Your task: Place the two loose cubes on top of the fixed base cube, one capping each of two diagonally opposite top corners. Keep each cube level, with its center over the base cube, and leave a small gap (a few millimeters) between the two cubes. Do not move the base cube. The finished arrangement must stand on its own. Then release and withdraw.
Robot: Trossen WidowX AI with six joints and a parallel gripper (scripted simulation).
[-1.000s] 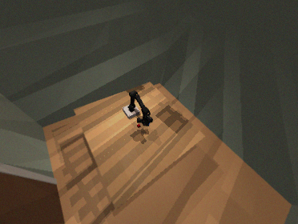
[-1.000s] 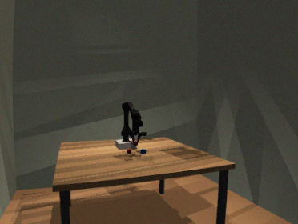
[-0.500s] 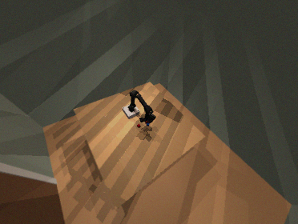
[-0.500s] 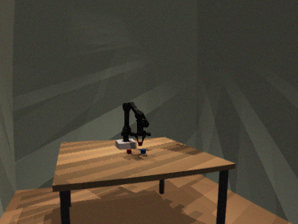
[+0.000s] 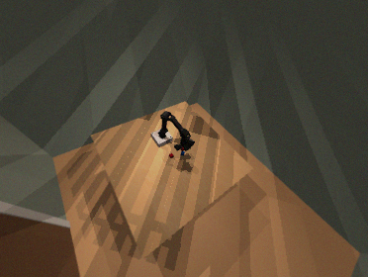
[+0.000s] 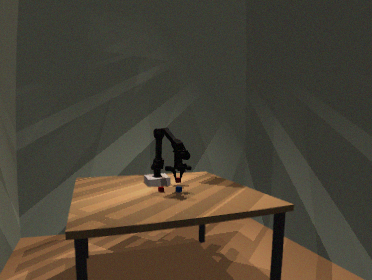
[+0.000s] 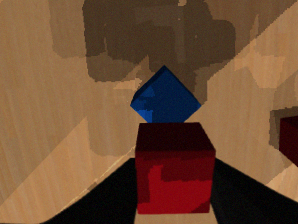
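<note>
My gripper tip is 70 mm above the blue base cube and 20 mm short of it.
</note>
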